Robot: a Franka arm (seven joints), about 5 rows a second.
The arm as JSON. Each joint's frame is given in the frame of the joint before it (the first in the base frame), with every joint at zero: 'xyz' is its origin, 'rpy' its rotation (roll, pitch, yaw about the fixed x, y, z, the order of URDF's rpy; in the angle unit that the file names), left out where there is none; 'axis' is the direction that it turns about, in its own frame. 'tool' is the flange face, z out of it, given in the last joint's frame.
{
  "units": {
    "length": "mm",
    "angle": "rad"
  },
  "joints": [
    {
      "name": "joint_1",
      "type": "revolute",
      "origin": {
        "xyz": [
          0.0,
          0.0,
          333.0
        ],
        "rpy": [
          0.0,
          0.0,
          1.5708
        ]
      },
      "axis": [
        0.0,
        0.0,
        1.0
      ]
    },
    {
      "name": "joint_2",
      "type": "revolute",
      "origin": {
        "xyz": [
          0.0,
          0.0,
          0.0
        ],
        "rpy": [
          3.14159,
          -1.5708,
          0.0
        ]
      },
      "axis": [
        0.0,
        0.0,
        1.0
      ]
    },
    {
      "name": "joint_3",
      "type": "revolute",
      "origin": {
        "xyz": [
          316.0,
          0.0,
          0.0
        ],
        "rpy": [
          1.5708,
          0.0,
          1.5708
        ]
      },
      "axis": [
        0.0,
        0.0,
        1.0
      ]
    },
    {
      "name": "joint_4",
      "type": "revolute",
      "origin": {
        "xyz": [
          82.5,
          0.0,
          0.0
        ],
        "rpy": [
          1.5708,
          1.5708,
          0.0
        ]
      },
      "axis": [
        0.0,
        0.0,
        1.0
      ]
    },
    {
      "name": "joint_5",
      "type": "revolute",
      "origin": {
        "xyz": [
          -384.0,
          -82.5,
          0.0
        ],
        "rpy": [
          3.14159,
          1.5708,
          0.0
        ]
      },
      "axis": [
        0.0,
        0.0,
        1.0
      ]
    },
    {
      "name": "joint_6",
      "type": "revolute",
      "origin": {
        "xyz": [
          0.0,
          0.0,
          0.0
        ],
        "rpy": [
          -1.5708,
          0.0,
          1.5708
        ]
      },
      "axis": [
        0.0,
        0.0,
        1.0
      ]
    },
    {
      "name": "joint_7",
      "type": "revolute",
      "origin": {
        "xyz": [
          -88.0,
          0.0,
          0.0
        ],
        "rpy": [
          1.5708,
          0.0,
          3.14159
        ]
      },
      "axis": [
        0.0,
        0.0,
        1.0
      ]
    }
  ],
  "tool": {
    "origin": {
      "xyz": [
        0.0,
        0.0,
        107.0
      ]
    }
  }
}
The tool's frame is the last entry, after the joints.
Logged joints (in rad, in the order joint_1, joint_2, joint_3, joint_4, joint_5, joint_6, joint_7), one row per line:
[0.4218 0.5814 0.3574 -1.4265 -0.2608 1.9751 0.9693]
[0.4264 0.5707 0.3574 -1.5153 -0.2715 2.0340 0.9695]
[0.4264 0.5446 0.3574 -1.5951 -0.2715 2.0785 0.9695]
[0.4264 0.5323 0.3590 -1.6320 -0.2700 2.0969 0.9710]
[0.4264 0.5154 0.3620 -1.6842 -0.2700 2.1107 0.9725]
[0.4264 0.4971 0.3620 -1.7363 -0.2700 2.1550 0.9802]
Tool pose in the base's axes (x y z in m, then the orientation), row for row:
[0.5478 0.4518 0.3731 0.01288 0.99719 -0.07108 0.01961]
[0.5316 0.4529 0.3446 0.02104 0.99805 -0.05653 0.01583]
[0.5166 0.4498 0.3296 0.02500 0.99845 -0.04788 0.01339]
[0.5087 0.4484 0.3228 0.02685 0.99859 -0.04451 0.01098]
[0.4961 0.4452 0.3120 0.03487 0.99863 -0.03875 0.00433]
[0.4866 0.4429 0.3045 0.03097 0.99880 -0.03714 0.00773]
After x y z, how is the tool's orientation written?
As a quaternion, w x y z.
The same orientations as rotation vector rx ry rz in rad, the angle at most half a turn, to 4 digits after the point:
[3.1073 -0.2215 0.0611]
[3.0942 -0.1753 0.0491]
[3.0878 -0.1481 0.0414]
[3.0846 -0.1375 0.0339]
[3.0695 -0.1191 0.0133]
[3.0774 -0.1144 0.0238]

